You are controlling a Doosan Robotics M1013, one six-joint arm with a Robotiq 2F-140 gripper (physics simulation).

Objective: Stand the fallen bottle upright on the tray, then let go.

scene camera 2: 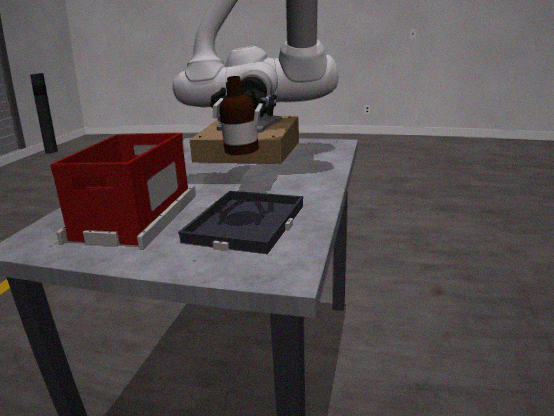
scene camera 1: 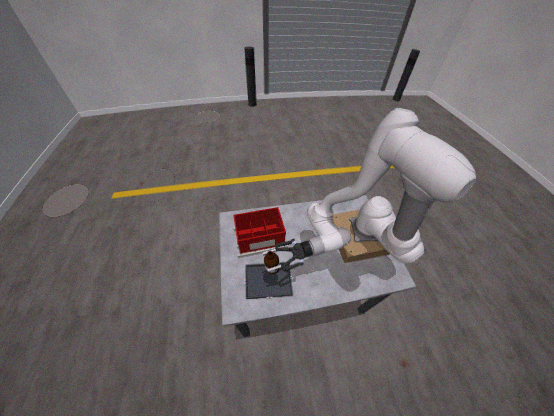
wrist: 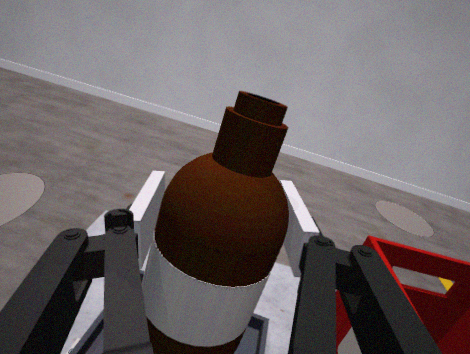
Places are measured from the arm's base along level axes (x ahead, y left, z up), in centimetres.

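Pixels of known places: gripper, fingertip midpoint: (scene camera 2: 235,114) (scene camera 1: 265,262); arm's base, link origin: (scene camera 1: 366,229).
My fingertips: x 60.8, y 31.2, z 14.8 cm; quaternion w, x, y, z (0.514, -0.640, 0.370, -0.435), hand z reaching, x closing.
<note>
For each thing: its middle in the pictures, then the offset to it from my fingertips. Level surfaces: height alone.
- brown bottle, body centre: (wrist: 220,226) (scene camera 2: 237,114) (scene camera 1: 271,260) dx -3.0, dy -1.2, dz -0.4 cm
- dark tray, body centre: (scene camera 2: 246,217) (scene camera 1: 268,279) dx -1.3, dy +0.0, dz -22.9 cm
- red crate, body centre: (scene camera 2: 127,183) (scene camera 1: 259,231) dx +5.6, dy -27.3, dz -15.4 cm
- grey table, surface height: dz -24.1 cm
The brown bottle (scene camera 1: 271,260) (scene camera 2: 239,117) (wrist: 222,215) with a white label is held in the air, neck up and close to upright in the scene camera 2 view. My gripper (scene camera 1: 274,259) (scene camera 2: 238,111) (wrist: 221,194) is shut on the bottle, one white finger pad on either side of its body, and reaches in roughly level from the robot's side. The dark tray (scene camera 1: 255,296) (scene camera 2: 225,241) lies flat on the table below the bottle, with a gap between them. The bottle's shadow falls on the tray's floor.
A red crate (scene camera 1: 260,230) (scene camera 2: 97,200) (wrist: 450,320) stands beside the tray, with pale strips along its base. The robot's wooden base block (scene camera 1: 367,255) (scene camera 2: 235,150) is at the far end of the grey table (scene camera 1: 320,295) (scene camera 2: 165,270).
</note>
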